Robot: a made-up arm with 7 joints.
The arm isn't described. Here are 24 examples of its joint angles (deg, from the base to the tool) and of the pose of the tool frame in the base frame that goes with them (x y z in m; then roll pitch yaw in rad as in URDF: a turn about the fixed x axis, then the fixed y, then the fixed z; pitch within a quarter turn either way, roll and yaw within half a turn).
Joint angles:
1: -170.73 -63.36 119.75 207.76 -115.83 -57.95 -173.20
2: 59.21 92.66 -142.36 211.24 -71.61 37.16 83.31
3: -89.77 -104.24 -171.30 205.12 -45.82 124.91 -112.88
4: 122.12 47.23 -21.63 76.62 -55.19 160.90 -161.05
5: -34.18 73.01 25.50 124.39 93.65 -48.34 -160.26
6: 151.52 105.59 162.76 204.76 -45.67 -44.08 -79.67
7: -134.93 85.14 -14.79 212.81 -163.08 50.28 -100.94
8: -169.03 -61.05 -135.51 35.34 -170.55 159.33 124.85
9: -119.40 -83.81 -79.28 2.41 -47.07 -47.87 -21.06
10: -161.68 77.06 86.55 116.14 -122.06 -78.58 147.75
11: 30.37 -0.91 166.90 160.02 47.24 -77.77 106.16
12: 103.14 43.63 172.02 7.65 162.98 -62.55 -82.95
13: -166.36 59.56 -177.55 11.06 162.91 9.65 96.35
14: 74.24 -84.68 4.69 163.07 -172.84 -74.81 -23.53
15: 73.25 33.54 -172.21 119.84 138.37 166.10 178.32
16: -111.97 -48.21 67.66 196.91 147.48 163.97 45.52
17: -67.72 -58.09 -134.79 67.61 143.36 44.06 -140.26
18: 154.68 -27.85 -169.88 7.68 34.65 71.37 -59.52
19: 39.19 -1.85 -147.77 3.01 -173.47 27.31 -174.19
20: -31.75 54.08 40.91 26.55 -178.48 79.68 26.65
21: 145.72 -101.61 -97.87 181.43 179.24 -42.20 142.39
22: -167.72 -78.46 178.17 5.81 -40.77 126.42 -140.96
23: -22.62 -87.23 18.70 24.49 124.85 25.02 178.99
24: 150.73 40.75 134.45 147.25 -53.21 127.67 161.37
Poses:
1: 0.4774 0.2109 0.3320 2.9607 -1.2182 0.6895
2: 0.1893 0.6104 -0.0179 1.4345 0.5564 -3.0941
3: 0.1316 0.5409 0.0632 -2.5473 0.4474 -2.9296
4: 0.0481 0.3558 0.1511 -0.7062 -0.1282 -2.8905
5: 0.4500 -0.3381 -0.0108 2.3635 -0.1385 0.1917
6: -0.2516 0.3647 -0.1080 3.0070 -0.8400 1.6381
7: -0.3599 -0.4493 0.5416 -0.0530 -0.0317 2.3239
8: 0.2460 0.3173 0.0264 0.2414 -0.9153 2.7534
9: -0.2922 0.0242 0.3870 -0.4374 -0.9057 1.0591
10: -0.1750 -0.3906 0.4022 -0.7487 -0.3030 -2.2539
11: -0.0339 0.1167 0.7367 1.1187 0.0091 2.7884
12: -0.0407 -0.0720 0.1649 2.9543 -0.1593 -2.9484
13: 0.3003 0.0534 0.2245 1.7538 0.2086 1.9123
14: -0.1546 -0.3944 0.4966 -0.2326 0.0386 0.9235
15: 0.1557 0.0994 0.7115 2.7365 0.5266 -2.6221
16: 0.0205 0.3992 0.3581 2.9025 0.6982 0.9887
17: -0.5153 0.1296 -0.0744 -1.7416 -0.5331 1.6567
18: 0.0279 0.0768 -0.0698 -1.5609 0.6567 0.7211
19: -0.0365 -0.1361 -0.0724 -3.0638 -0.4945 -2.1354
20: 0.2689 0.1911 -0.1367 2.0736 0.4331 1.9872
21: 0.5767 -0.1742 0.0639 -1.8795 -0.6125 -1.2582
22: -0.0687 -0.1412 0.1444 0.6526 -0.2231 1.1443
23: 0.2406 -0.0180 0.5313 1.1396 -0.0548 1.8100
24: -0.3655 -0.1540 0.6423 3.0273 0.5482 1.2222
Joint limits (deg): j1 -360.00..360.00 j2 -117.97..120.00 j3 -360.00..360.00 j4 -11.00..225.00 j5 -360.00..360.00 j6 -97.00..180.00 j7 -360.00..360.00
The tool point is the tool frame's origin. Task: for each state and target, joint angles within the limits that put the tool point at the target. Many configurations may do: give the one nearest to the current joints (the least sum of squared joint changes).
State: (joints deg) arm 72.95 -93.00 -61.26 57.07 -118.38 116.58 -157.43
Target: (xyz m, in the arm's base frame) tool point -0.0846 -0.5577 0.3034
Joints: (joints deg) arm 30.57 -100.24 -51.54 76.53 -126.31 129.64 -157.43
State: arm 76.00 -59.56 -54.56 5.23 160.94 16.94 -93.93
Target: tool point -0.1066 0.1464 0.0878
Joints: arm 108.98 -64.43 -62.68 -11.00 176.93 -7.55 -93.93
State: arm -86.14 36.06 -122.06 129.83 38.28 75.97 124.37
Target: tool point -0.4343 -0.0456 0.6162
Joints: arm -85.20 36.68 -128.46 113.24 31.70 100.87 124.37
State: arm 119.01 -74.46 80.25 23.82 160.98 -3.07 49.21
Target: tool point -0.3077 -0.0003 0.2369
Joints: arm 132.90 -76.92 82.55 27.16 162.02 -11.30 49.21
